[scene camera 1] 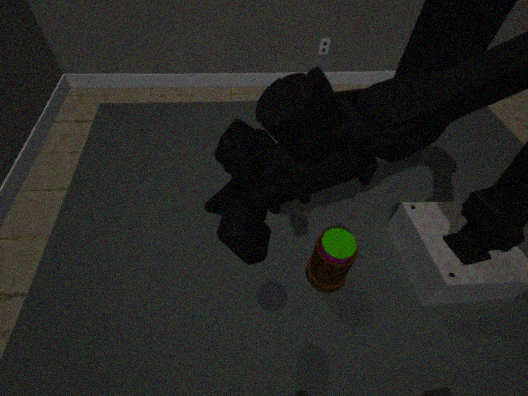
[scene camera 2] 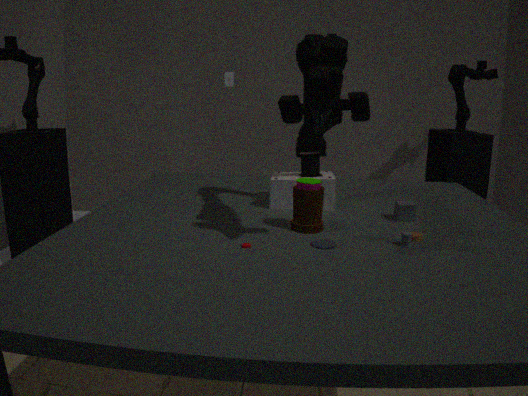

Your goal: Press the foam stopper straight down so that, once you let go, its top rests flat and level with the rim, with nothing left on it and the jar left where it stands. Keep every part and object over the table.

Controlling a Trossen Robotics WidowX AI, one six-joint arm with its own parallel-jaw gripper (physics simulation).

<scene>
gripper: scene camera 1 206, 208; scene camera 2 318, 134
</scene>
